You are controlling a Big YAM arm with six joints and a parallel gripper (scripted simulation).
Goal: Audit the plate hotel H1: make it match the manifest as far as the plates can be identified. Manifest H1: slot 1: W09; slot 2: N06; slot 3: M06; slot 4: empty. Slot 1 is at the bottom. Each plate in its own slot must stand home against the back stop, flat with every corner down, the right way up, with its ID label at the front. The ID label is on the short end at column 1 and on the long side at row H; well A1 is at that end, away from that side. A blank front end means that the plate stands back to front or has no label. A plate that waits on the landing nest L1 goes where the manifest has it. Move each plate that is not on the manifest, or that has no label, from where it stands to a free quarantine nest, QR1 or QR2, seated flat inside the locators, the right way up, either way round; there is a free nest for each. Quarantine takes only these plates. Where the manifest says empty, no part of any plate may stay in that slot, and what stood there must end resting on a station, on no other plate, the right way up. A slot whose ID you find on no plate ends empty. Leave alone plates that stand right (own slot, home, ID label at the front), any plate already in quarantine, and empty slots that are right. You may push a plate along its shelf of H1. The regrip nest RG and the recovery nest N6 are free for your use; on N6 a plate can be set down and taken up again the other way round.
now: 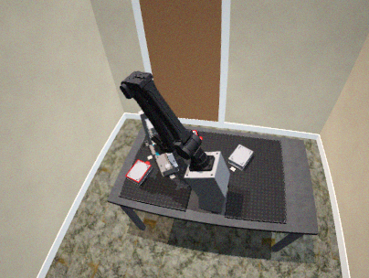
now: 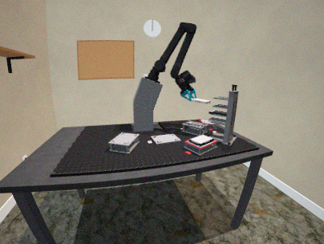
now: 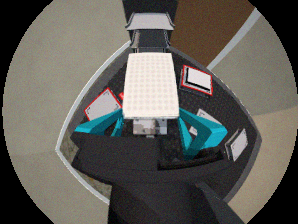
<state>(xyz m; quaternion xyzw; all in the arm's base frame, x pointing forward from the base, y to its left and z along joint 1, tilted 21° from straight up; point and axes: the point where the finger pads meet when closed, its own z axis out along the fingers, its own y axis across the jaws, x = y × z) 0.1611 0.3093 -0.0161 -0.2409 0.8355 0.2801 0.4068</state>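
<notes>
Right now the white well plate is 4 cm ahead of my hand, 4 cm to the left of it and 1 cm below it.
</notes>
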